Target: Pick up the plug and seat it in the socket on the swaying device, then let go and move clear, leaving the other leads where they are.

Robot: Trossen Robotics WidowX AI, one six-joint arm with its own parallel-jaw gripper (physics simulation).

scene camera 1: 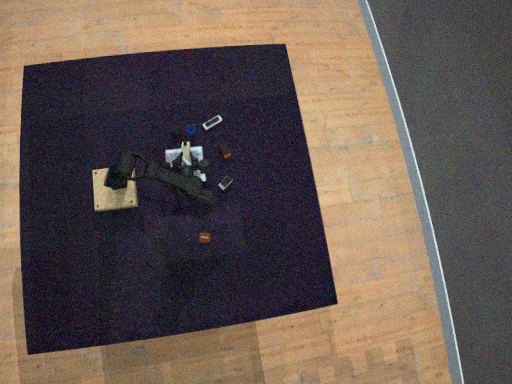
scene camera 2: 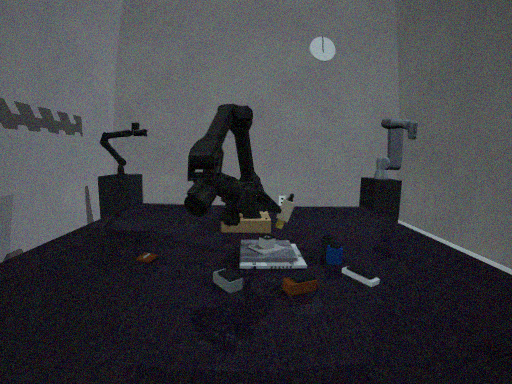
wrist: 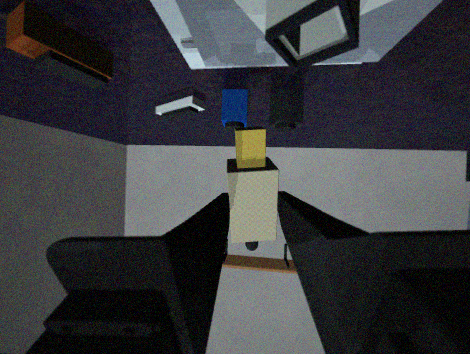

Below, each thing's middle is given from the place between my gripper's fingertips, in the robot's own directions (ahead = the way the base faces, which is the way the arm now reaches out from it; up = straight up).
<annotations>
Now: hand 20 mm past the device [scene camera 2: 266,248], 30 mm to the left of it and 100 mm above it. Round my hand: plug [wrist: 253,179] (10 mm to the left); blue lead [wrist: 234,101] (30 mm ahead, 140 mm to the left, 110 mm below).
</annotations>
